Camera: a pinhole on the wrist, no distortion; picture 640 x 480 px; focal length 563.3 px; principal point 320.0 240.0 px. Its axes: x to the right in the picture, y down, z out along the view. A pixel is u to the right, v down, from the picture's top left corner.
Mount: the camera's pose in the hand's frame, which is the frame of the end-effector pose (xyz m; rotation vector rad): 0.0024 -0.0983 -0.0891 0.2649 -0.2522 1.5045
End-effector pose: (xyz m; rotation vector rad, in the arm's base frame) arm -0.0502 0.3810 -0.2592 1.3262 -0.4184 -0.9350
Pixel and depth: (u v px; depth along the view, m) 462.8 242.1 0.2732
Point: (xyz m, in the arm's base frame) -0.2295 0.2602 -0.3292
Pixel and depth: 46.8 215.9 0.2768
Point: -0.2470 0.3052 -0.5273
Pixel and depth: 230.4 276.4 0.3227
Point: -0.2940 0.2800 -0.4425
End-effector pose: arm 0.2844 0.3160 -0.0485 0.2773 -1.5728 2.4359
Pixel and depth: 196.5 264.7 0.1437
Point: 0.3418 0.3516 0.1167
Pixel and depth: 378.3 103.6 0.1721
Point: 0.2849 0.3037 0.1174
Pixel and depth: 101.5 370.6 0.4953
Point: 0.5391 0.1879 0.4256
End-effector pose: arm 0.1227 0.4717 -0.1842 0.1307 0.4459 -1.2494
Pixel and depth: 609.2 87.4 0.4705
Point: 0.2396 0.1917 0.1561
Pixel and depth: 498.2 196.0 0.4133
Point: 0.1163 0.2844 0.1273
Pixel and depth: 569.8 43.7 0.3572
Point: 0.1648 0.2297 0.0432
